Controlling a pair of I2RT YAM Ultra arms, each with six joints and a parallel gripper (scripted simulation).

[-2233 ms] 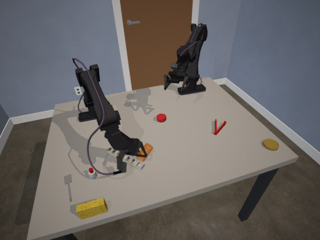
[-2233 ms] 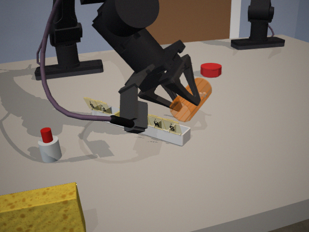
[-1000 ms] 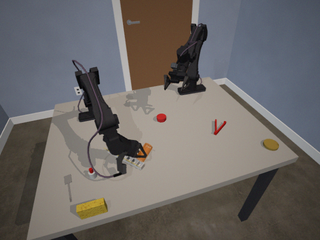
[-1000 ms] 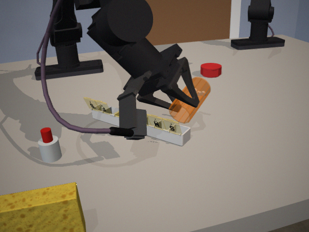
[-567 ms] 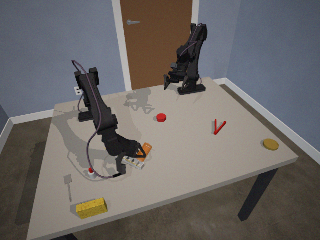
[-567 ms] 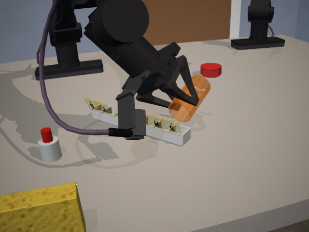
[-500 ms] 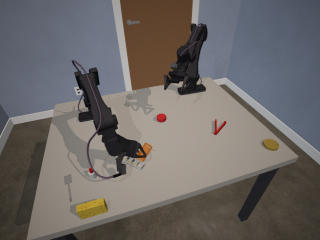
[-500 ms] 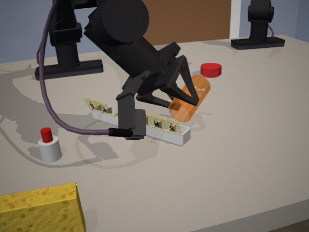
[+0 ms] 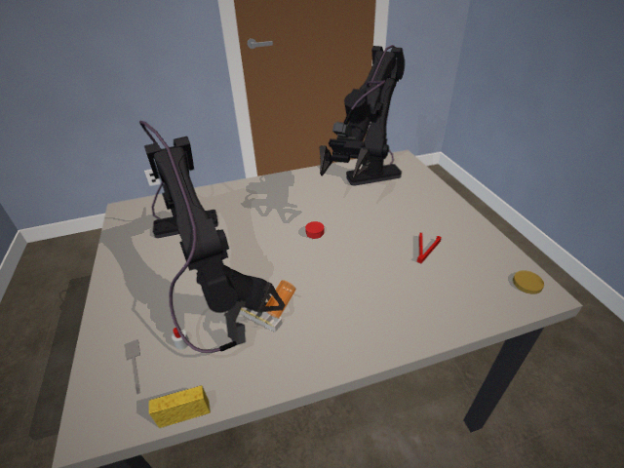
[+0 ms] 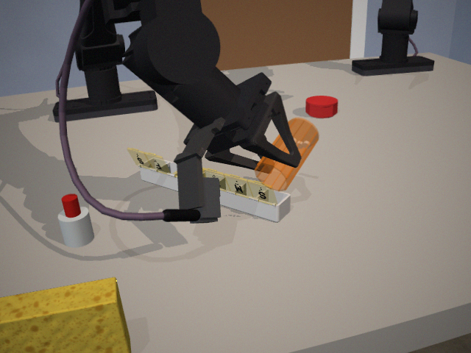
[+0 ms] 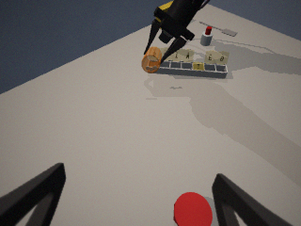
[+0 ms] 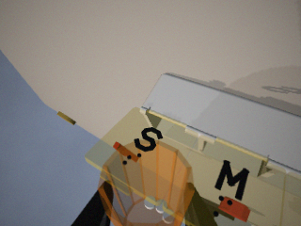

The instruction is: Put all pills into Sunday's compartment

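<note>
Now: right hand 26 cm past the red cap, 21 cm to the right of it and 4 cm above it. From my right hand the other things lie so: yellow sponge: 25 cm to the right, 14 cm ahead, 3 cm below; orange pill bottle: 3 cm to the left, 2 cm behind, 1 cm above.
</note>
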